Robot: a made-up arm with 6 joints. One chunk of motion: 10 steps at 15 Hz.
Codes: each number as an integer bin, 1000 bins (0 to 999) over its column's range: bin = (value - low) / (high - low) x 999, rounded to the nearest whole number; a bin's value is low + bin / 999 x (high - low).
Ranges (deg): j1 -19..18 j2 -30..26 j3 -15..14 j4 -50..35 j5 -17..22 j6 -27..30
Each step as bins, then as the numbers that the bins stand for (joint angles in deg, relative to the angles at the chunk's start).
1 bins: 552 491 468 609 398 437
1 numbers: 1.44 -2.48 -1.41 1.82 -1.46 -2.07
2 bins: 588 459 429 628 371 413
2 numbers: 2.78 -4.27 -2.55 3.43 -2.52 -3.44
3 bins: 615 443 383 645 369 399
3 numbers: 3.78 -5.17 -3.88 4.88 -2.59 -4.23
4 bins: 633 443 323 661 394 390
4 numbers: 4.44 -5.17 -5.62 6.24 -1.62 -4.75
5 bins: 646 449 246 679 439 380
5 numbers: 4.93 -4.83 -7.86 7.77 0.14 -5.32
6 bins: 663 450 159 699 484 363
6 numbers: 5.56 -4.77 -10.38 9.47 1.89 -6.29
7 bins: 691 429 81 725 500 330
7 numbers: 6.59 -5.95 -12.65 11.69 2.52 -8.17
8 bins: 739 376 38 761 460 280
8 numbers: 8.37 -8.92 -13.90 14.75 0.96 -11.02
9 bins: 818 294 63 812 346 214
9 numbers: 11.30 -13.52 -13.17 19.09 -3.49 -14.79
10 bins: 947 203 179 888 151 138
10 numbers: 16.07 -18.62 -9.80 25.56 -11.11 -19.13
